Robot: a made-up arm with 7 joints.
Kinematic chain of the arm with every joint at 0, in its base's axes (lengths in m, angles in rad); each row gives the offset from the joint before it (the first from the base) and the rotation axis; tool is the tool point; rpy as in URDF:
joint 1: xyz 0 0 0.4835 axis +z
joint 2: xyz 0 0 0 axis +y
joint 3: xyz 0 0 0.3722 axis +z
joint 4: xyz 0.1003 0 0 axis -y
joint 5: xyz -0.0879 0 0.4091 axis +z
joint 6: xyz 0 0 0 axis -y
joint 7: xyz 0.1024 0 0 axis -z
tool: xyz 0 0 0 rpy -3.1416 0 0
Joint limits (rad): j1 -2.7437..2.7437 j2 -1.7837..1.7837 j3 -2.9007..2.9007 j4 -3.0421..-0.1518 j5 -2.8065..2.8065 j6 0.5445..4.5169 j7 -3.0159..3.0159
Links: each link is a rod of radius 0.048 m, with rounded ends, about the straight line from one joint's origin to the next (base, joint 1, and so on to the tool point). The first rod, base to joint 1, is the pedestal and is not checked.
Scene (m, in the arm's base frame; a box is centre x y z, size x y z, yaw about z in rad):
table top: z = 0
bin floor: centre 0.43 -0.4 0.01 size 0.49 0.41 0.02 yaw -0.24
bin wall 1: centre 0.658 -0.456 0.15 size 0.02 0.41 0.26 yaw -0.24
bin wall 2: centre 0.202 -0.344 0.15 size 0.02 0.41 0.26 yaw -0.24
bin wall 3: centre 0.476 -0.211 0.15 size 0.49 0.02 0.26 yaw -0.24
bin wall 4: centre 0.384 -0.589 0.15 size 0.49 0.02 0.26 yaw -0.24
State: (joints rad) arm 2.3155 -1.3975 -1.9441 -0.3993 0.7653 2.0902 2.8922
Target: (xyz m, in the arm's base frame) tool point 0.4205 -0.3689 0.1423
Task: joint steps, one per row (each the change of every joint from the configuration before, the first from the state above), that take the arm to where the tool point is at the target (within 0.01 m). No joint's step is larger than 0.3 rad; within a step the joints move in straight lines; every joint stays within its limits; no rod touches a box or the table.
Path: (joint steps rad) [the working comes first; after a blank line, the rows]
Joints at the target: 1.7331 -1.1738 -2.4238 -2.0195 0.9919 2.1809 2.8922
Straight joint move there: touches bin wall 1.

1: -0.1930 0.0692 -0.0528 -0.2846 -0.0005 -0.0207 0.0412
2: -0.1930 0.0691 -0.0528 -0.2846 -0.0005 -0.0206 0.0413
3: -0.1930 0.0692 -0.0528 -0.2846 -0.0004 -0.0207 0.0412
4: -0.0012 0.0054 -0.1071 -0.2555 0.0760 0.0509 -0.0412
5: -0.0011 0.0054 -0.1071 -0.2554 0.0760 0.0509 -0.0413
6: -0.0011 0.0054 -0.1071 -0.2555 0.0760 0.0509 -0.0412

